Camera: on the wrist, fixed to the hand. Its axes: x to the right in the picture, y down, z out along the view.
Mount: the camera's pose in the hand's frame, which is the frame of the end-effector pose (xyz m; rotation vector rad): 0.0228 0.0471 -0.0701 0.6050 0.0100 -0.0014
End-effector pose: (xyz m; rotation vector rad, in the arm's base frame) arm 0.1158 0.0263 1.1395 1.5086 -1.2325 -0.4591
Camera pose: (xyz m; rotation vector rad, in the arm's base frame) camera 0.1599 0.0462 1.2124 2.0097 -1.4377 -0.0710
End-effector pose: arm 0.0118 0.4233 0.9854 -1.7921 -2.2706 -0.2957
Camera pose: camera 0.0566 0.4343 1.0598 -1.4579 -2.0472 0.3496
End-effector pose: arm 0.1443 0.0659 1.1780 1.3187 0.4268 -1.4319
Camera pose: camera 0.2226 0.0968 1.1542 1.7987 -0.0130 -1.6227
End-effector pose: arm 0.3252 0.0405 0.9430 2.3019 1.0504 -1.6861
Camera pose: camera 0.4121 0.0476 0.9354 -2.0901 -0.4668 1.7748
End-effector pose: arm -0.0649 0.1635 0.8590 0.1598 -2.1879 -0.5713
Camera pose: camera -0.0215 0.1742 0.9342 0.4801 -2.2893 0.1082
